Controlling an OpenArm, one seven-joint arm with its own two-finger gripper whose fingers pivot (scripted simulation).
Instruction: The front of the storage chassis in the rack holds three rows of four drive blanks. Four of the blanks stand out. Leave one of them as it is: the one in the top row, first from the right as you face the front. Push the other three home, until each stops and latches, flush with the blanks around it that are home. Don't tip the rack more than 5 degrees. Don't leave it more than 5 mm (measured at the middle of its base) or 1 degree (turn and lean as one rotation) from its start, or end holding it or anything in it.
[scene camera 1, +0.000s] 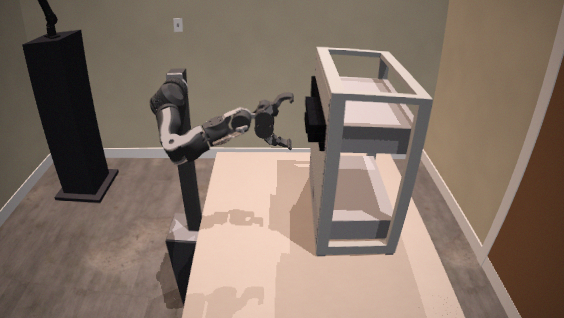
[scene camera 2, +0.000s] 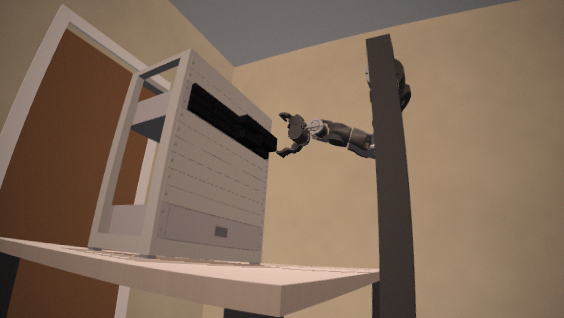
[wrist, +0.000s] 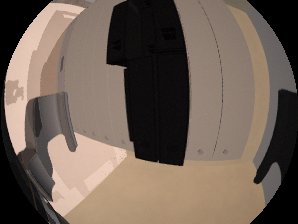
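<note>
Scene camera 1: my gripper (scene camera 1: 292, 121) and a dark mounting post (scene camera 1: 187, 173) visible. Scene camera 2: my gripper (scene camera 2: 280, 135) visible. Wrist view: gripper (wrist: 146, 135) likewise visible.
</note>
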